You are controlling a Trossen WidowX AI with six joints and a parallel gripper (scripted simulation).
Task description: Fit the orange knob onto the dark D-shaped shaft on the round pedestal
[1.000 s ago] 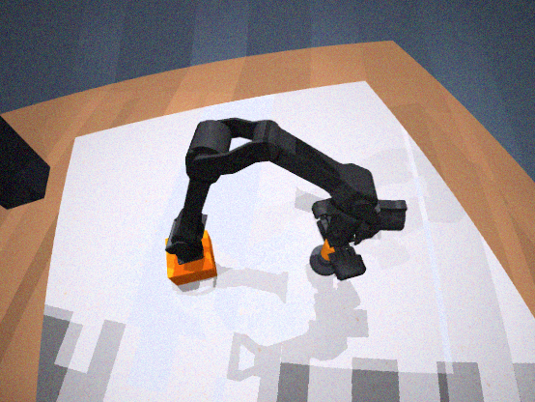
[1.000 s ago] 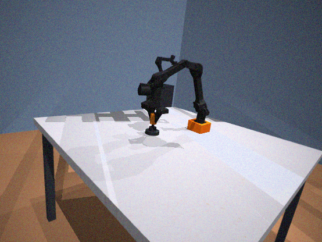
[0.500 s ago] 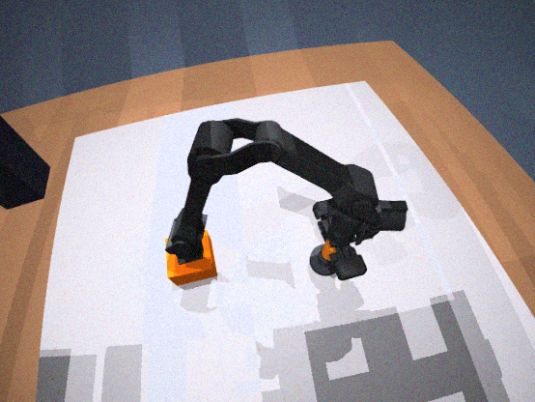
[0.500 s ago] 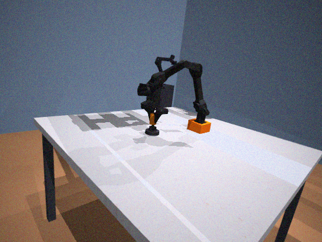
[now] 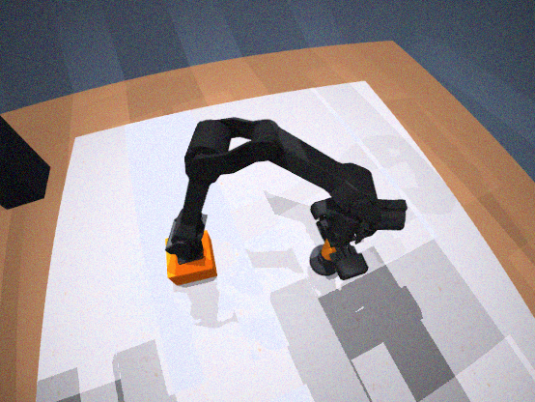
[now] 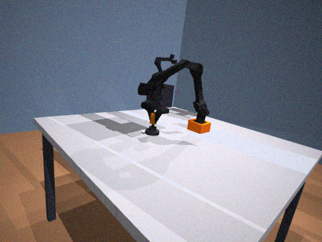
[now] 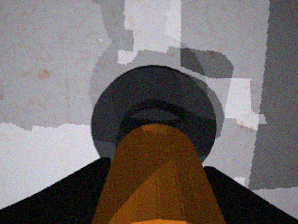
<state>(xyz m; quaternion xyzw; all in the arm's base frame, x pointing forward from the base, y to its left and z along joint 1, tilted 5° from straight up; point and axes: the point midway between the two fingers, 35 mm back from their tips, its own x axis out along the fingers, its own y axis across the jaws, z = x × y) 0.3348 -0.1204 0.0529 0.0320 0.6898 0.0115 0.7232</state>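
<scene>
Right now the orange knob is 20 mm above my gripper tip. The rest, counted from my gripper tip: dark round pedestal: 40 mm below.
</scene>
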